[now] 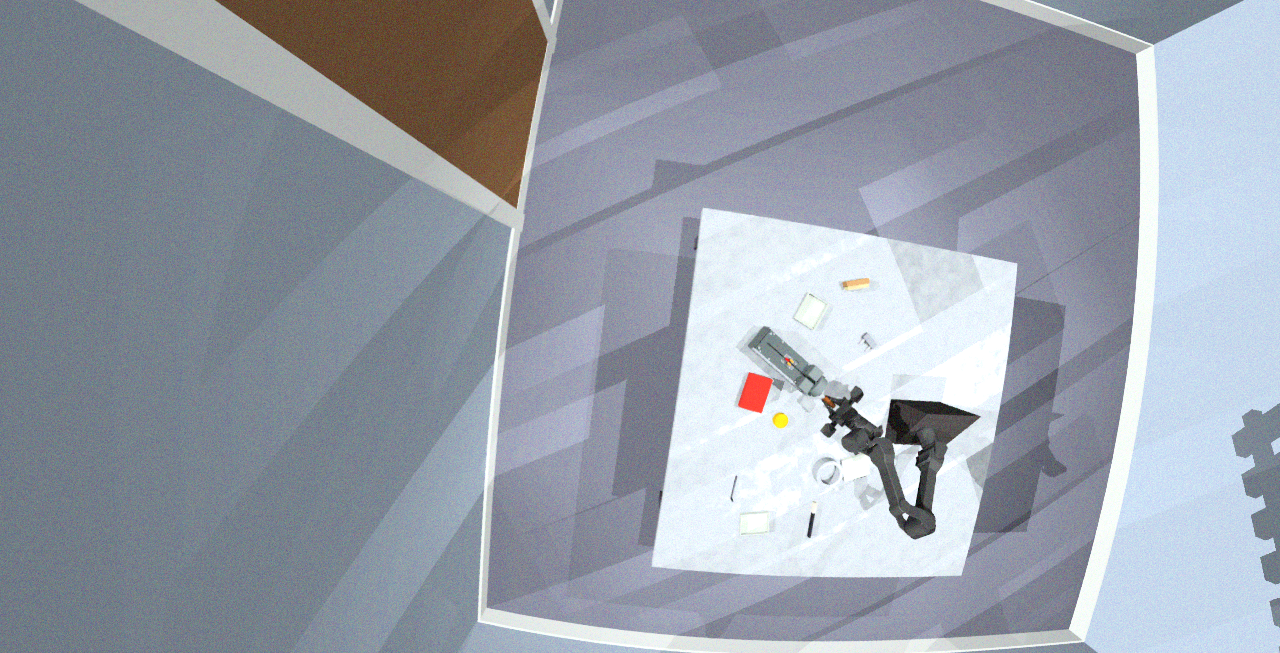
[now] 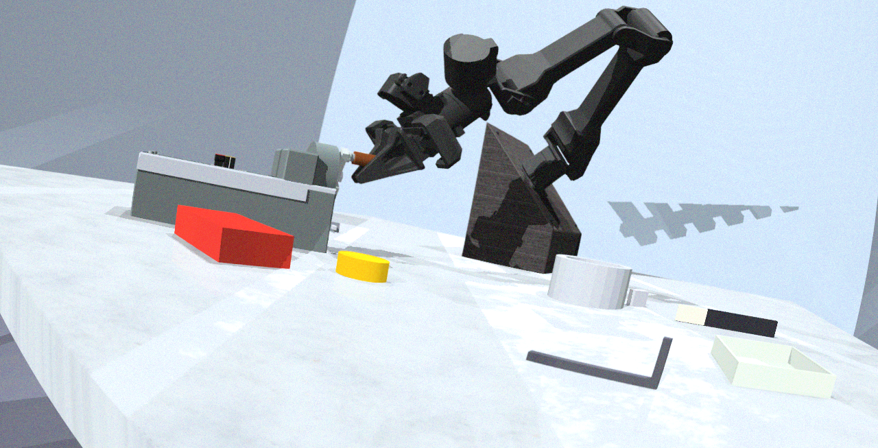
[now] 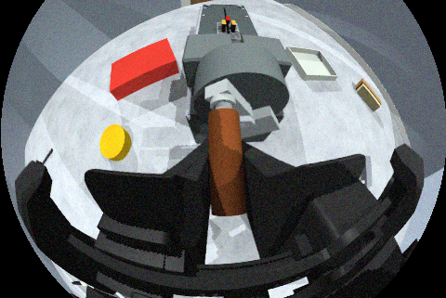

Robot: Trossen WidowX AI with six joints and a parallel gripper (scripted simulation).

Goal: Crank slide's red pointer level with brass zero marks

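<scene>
Now: the brown handle 10 mm behind my gripper tip, 10 mm to the left of it and 30 mm above it. Round my gripper tip: yellow disc 90 mm ahead, 120 mm to the left, 80 mm below; then red pointer 150 mm ahead, 100 mm to the right, 10 mm below; then black L-shaped bar 180 mm ahead, 420 mm to the left, 80 mm below.
</scene>
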